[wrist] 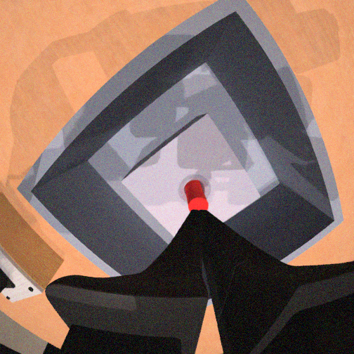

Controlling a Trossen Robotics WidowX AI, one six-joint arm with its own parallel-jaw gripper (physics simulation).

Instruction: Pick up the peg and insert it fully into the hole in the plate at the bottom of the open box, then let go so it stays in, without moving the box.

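Note:
The red peg [195, 194] stands in the hole of the pale plate [160, 180] at the bottom of the open grey box [70, 205]. Its upper part sticks up out of the hole, and its bright red top faces the camera. How deep it sits in the hole cannot be told. My gripper [197, 215] is shut and empty, with its dark fingertips together. In the view the tips lie at the lower edge of the peg's top, higher than the plate. Whether they touch the peg cannot be told. The fingers hide the near corner of the plate and part of the box.
The box's dark walls rise around the plate on all sides. The box stands on an orange-tan table [40, 25]. A brown block-like part [30, 245] and a white metal bracket [22, 290] show at the lower left. Shadows fall across the table and the plate.

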